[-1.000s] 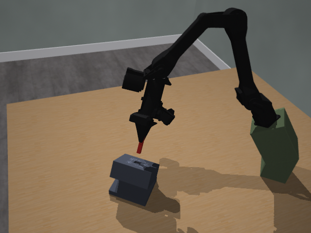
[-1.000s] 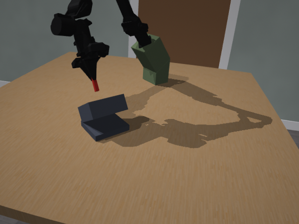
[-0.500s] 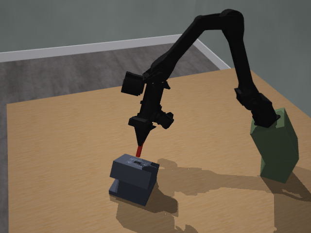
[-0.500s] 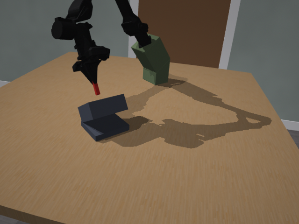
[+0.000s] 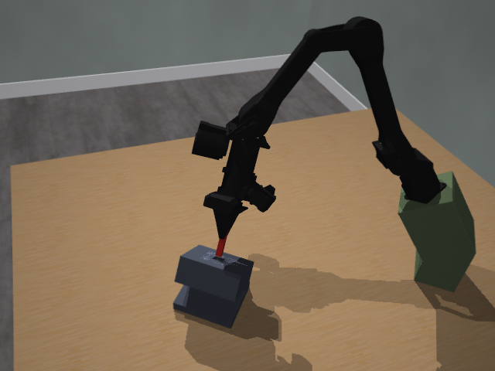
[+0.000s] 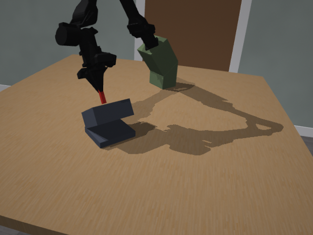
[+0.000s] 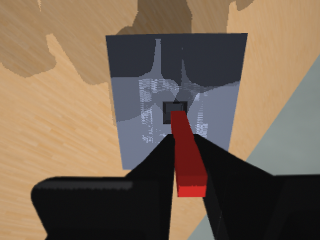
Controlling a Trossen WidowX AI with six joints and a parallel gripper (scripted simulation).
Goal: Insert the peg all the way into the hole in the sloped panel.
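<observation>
My gripper is now 30 mm above the red peg, 10 mm to the right of it and 10 mm short of it. The rest, counted from my hand: dark base block 150 mm below, 60 mm ahead, 40 mm to the left.
</observation>
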